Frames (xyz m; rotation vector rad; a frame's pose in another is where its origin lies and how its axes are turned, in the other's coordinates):
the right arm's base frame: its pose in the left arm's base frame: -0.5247 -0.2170 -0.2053 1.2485 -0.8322 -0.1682
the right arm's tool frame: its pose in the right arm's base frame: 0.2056 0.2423 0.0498 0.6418 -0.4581 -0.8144
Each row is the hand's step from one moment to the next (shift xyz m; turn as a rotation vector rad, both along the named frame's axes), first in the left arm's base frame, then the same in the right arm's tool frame.
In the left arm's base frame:
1: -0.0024 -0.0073 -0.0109 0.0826 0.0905 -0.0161
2: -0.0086 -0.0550 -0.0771 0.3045 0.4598 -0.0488
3: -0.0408 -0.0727 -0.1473 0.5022 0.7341 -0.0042
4: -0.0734 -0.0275 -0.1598 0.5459 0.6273 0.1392
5: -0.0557 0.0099 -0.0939 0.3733 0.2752 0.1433
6: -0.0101 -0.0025 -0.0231 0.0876 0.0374 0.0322
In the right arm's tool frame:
1: 0.0080 -0.0030 0.0102 -0.0080 -0.0876 -0.0868
2: 0.0642 -0.0213 0.0668 -0.1221 -0.3936 -0.3697
3: 0.0856 -0.0553 0.1351 -0.2150 -0.5771 -0.6418
4: 0.0397 -0.0852 0.1512 -0.1716 -0.4136 -0.7144
5: -0.0024 -0.0634 0.0894 -0.0290 -0.1511 -0.4604
6: 0.0050 -0.0134 0.0209 0.0128 -0.0196 -0.0978

